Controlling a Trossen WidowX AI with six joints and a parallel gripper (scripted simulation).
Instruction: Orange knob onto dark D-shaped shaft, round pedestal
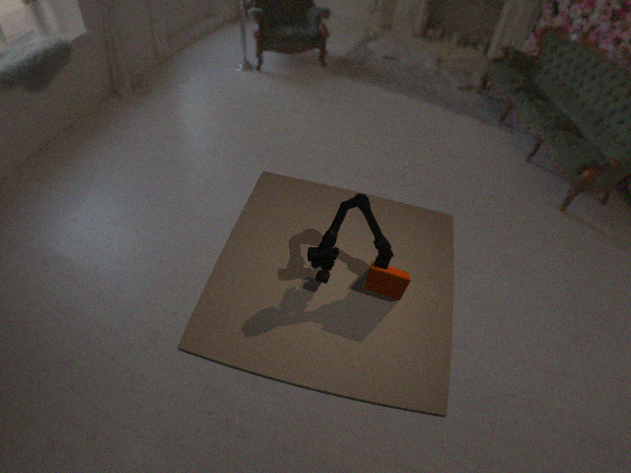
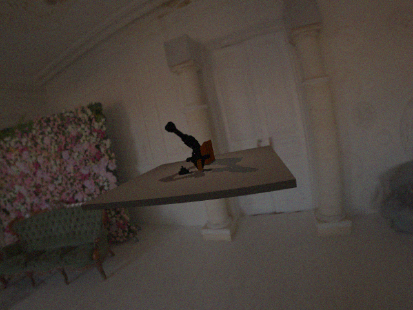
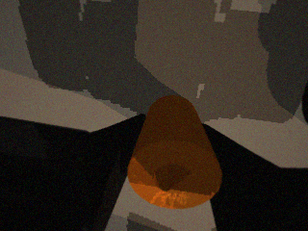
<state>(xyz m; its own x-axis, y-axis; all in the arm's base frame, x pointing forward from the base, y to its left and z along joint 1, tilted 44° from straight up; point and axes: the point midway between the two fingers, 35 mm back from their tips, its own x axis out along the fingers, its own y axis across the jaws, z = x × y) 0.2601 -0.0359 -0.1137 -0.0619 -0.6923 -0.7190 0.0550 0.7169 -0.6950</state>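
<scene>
The dark round pedestal lies 130 mm to the right of my gripper tip, 40 mm ahead of it and 20 mm above it. Round my gripper tip: orange knob (20 mm above).
</scene>
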